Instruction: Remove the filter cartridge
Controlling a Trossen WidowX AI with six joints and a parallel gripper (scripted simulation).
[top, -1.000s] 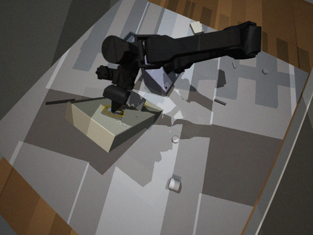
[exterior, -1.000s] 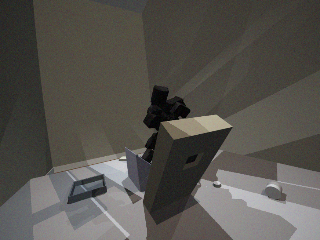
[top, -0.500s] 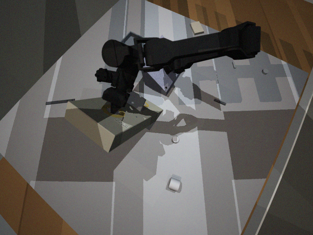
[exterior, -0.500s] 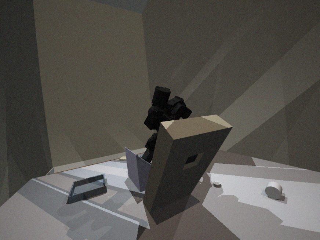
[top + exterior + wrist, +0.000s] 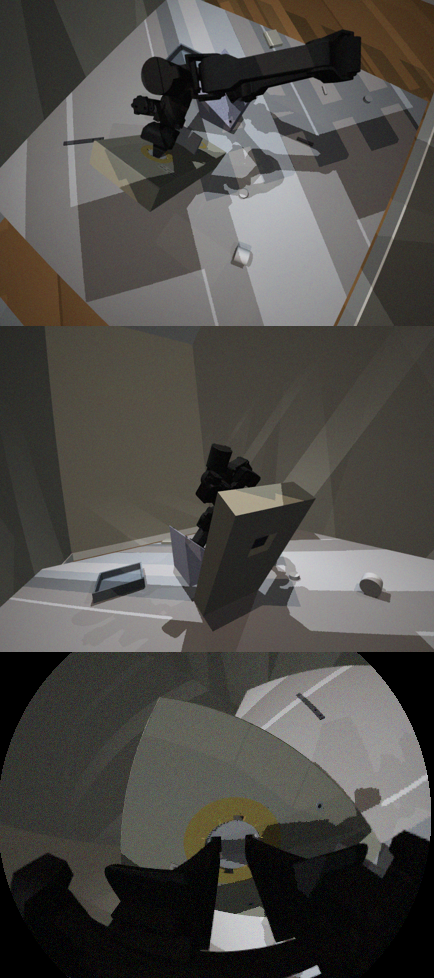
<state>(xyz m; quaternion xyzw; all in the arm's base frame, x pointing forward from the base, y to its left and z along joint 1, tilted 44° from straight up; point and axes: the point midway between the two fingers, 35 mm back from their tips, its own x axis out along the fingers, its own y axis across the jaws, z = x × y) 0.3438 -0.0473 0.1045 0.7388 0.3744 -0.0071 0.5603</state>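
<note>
The round grey filter cartridge is 1 cm below my gripper tip and 1 cm ahead of it. Also, from my gripper tip: service panel 8 cm below, 4 cm behind; then dark tray 38 cm behind, 33 cm to the right, 22 cm below; then cream block 74 cm behind, 23 cm below, 12 cm to the right.
</note>
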